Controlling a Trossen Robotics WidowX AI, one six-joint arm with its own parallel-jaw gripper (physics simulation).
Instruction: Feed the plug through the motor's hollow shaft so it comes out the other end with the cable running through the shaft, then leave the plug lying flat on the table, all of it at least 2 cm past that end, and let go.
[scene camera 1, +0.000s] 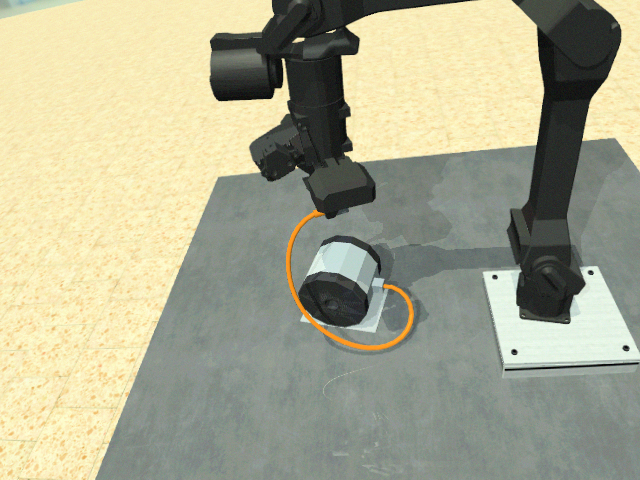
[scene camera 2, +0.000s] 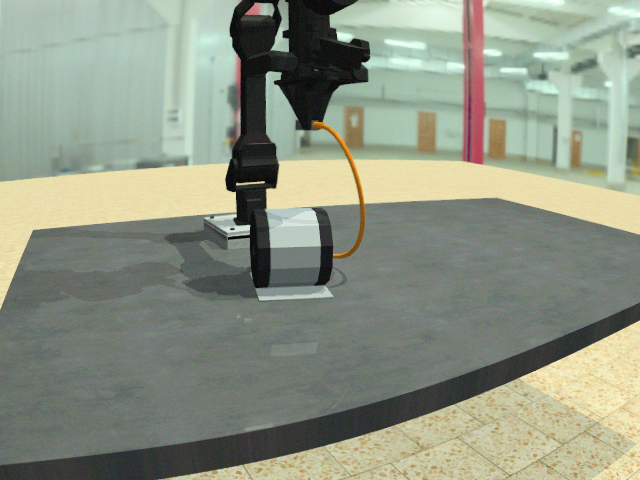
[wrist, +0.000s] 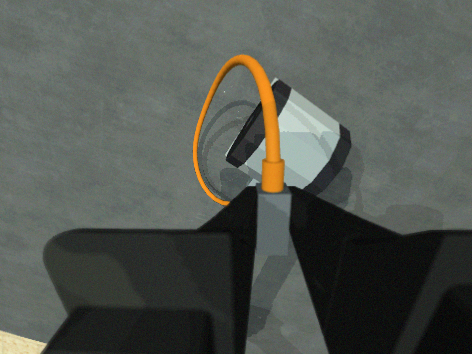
My gripper shows in scene camera 1, in scene camera 2 (311, 129) and in the wrist view. One and the same spot on my gripper: (scene camera 1: 310, 169) is (wrist: 373, 272).
